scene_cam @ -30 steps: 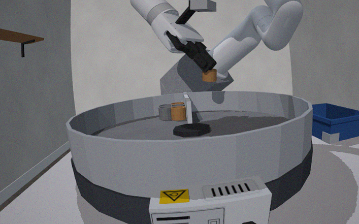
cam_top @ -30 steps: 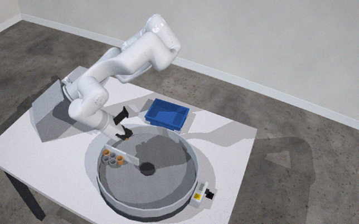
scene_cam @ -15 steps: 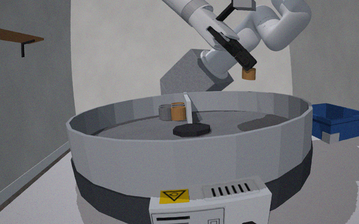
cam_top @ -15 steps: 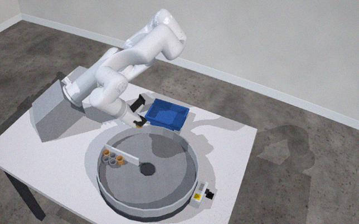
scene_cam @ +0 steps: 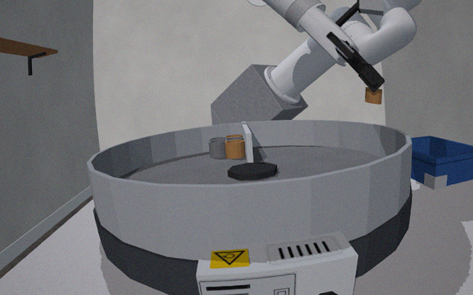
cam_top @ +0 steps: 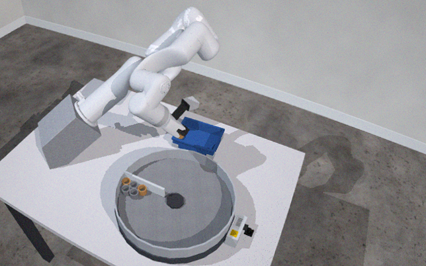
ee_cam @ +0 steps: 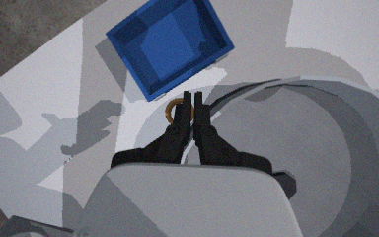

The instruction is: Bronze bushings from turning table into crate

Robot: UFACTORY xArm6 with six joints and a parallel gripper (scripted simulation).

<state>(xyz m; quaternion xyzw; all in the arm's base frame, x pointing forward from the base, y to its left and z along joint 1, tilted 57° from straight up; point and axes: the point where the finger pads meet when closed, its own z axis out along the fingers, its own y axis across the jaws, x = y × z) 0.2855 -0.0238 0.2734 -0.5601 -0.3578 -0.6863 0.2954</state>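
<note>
Now: the blue crate 15 cm below my hand, 13 cm to the left of it and 2 cm behind it. Also, from my hand: turning table: 20 cm to the right, 13 cm ahead, 12 cm below.
</note>
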